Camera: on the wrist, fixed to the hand. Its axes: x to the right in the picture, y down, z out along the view.
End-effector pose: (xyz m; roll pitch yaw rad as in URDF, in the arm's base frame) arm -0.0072 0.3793 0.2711 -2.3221 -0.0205 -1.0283
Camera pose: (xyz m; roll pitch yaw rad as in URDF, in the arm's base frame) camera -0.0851 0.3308 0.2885 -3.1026 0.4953 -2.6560
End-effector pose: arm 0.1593 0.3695 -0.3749 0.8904 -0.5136 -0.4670
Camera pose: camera 0.2071 0.4492 -0.3835 -0.5661 -0.4520 1.4616
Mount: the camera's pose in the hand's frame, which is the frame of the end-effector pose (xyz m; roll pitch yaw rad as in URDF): 0.0017 0.0499 -0.0789 0.0681 0.3239 1.6339
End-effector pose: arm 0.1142 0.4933 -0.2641 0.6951 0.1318 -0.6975
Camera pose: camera 0.1697 0.5627 -0.2927 0.1662 -0.3750 0.8859
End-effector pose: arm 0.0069 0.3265 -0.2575 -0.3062 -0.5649 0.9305
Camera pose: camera 0.0175 0.3806 -0.3328 -0.5889 0.5577 2.1841
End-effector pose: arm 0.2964 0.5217 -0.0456 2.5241 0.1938 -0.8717
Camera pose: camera 0.3129 0.5099 0.0455 2.9438 -0.9335 -2.2791
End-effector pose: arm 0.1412 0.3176 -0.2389 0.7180 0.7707 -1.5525
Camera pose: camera 0.2304 0.3365 -0.2592 0.8456 -0.3218 -0.2198
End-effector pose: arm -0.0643 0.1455 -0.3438 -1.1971 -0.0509 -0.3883
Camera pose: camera -0.0801 0.0923 -0.4189 0.2262 1.5209 1.3634
